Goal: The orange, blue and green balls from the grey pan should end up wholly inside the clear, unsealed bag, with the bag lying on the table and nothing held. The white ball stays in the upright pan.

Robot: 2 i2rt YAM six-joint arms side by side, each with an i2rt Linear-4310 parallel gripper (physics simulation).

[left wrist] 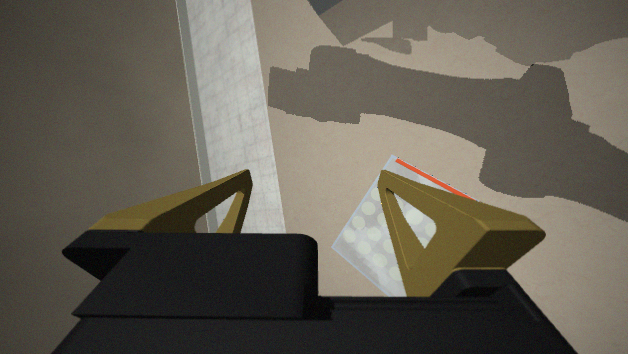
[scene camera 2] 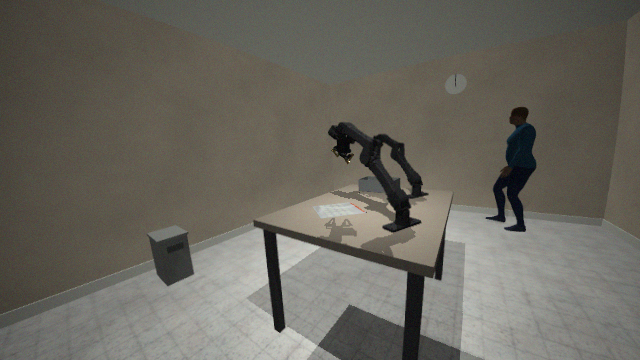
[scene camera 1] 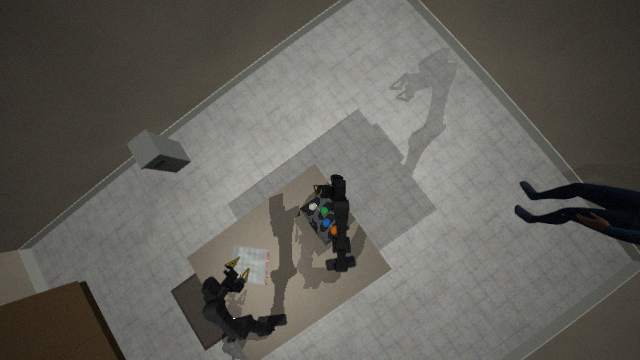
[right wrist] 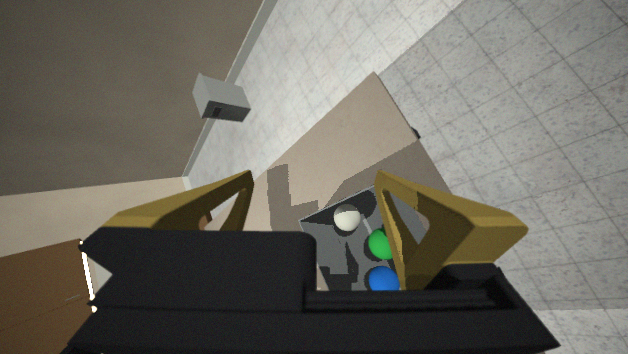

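Observation:
The grey pan (scene camera 1: pixel 314 226) (scene camera 2: pixel 371 185) (right wrist: pixel 330 245) stands upright. It holds the white ball (scene camera 1: pixel 312 206) (right wrist: pixel 347 218), green ball (scene camera 1: pixel 324 211) (right wrist: pixel 381 244), blue ball (scene camera 1: pixel 326 223) (right wrist: pixel 383 279) and orange ball (scene camera 1: pixel 334 230). The clear bag (scene camera 1: pixel 257 265) (scene camera 2: pixel 336 210) (left wrist: pixel 365 235) lies flat on the table, with a red-orange strip along one edge. My left gripper (scene camera 1: pixel 244 263) (scene camera 2: pixel 341 156) (left wrist: pixel 315 176) is open and empty, above the bag. My right gripper (scene camera 1: pixel 320 187) (right wrist: pixel 314 177) is open and empty, above the pan's white-ball end; its arm partly covers the pan in scene camera 1.
The table (scene camera 1: pixel 370 262) (scene camera 2: pixel 290 215) carries both arms. The right arm's base (scene camera 1: pixel 341 264) is beside the pan's orange-ball end. A grey bin (scene camera 1: pixel 159 152) (scene camera 2: pixel 171 255) (right wrist: pixel 220 100) stands on the floor by the wall. A person (scene camera 1: pixel 575 191) (scene camera 2: pixel 521 145) stands away from the table.

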